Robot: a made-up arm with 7 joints.
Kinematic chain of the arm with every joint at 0, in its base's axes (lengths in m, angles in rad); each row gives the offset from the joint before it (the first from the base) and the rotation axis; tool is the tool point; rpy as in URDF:
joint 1: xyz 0 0 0 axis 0.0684 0.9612 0.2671
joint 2: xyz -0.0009 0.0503 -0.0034 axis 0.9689 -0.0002 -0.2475
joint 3: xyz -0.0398 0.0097 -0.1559 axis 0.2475 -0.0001 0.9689
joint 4: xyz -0.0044 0 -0.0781 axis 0.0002 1 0
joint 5: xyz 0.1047 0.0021 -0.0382 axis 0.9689 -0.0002 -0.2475
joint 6: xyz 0.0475 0 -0.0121 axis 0.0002 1 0
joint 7: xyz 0.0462 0 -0.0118 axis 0.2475 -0.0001 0.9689
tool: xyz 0 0 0 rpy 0 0.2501 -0.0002
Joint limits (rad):
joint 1: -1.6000..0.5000
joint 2: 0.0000..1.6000
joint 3: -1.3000..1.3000
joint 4: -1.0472..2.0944
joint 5: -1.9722..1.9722
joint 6: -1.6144..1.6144
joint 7: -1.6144..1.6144
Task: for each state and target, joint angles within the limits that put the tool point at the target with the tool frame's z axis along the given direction. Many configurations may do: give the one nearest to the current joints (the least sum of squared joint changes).
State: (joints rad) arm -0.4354 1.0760 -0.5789 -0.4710 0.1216 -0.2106 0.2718
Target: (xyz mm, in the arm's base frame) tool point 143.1 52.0 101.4 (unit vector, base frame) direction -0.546 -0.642 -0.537
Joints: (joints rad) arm -1.3063 0.8847 -0.1831 -1.0369 0.6915 0.3620 0.2718
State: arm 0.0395 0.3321 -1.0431 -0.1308 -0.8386 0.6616 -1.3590
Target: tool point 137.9 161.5 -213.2 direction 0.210 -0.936 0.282
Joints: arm -0.2817 1.2506 -0.9301 -0.4687 -0.2675 0.6570 -1.3590
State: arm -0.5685 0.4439 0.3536 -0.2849 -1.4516 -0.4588 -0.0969
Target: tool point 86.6 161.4 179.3 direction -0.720 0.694 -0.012
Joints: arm -1.1234 1.3209 0.5475 -0.6881 -1.6958 -0.3283 -0.0969
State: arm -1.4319 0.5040 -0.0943 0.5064 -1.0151 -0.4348 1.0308
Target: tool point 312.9 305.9 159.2 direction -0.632 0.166 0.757
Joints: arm -1.5053 1.1961 -0.0335 0.7594 -1.0683 0.1357 1.0308
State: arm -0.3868 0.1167 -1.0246 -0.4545 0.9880 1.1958 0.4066
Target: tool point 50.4 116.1 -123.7 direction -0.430 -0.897 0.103
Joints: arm 0.4886 1.0152 -0.3252 -1.0472 0.9656 0.3779 0.4066
